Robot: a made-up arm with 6 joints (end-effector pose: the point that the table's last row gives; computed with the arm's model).
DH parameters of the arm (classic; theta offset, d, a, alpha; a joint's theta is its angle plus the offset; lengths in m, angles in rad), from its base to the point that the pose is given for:
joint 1: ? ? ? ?
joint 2: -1.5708 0 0.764 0
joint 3: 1.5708 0.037 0 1.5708
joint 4: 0 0.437 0 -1.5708
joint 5: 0 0 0 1.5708
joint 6: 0 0.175 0 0
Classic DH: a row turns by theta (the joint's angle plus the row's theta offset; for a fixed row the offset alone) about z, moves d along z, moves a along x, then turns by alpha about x.
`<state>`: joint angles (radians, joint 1 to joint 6).
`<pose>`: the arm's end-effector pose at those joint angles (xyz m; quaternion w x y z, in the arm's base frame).
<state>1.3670 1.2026 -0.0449 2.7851 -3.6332 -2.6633</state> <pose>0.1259 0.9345 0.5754 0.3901 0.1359 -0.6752 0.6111</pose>
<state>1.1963 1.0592 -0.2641 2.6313 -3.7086 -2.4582</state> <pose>0.2211 0.7892 0.7512 0.3362 -0.0519 -0.7908 0.5089</pose>
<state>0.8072 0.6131 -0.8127 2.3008 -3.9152 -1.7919</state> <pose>0.1134 0.3038 1.0303 0.2903 -0.5822 -0.7469 0.1375</pose>
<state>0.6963 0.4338 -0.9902 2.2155 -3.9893 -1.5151</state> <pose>-0.0261 0.1631 1.0403 0.3163 -0.7018 -0.6382 0.0043</pose>
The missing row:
joint 1: 0 0.116 0 -1.5708
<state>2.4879 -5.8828 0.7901 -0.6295 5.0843 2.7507</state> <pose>-0.6474 0.3284 1.1278 0.7674 0.2860 -0.0338 -0.5729</pose>
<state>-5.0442 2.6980 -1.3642 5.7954 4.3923 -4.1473</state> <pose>0.1079 0.6659 -0.3417 0.1185 0.3331 0.1358 -0.9255</pose>
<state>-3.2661 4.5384 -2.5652 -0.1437 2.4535 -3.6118</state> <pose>0.5112 -0.0852 -0.2357 0.5919 -0.1205 0.7895 -0.1085</pose>
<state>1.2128 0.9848 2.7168 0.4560 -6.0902 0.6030</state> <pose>0.0523 0.2875 0.0388 0.1879 0.0600 -0.9308 0.3077</pose>
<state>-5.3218 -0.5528 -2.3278 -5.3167 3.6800 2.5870</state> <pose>-0.2136 -0.3703 0.4760 0.2859 0.2944 0.1902 0.8918</pose>
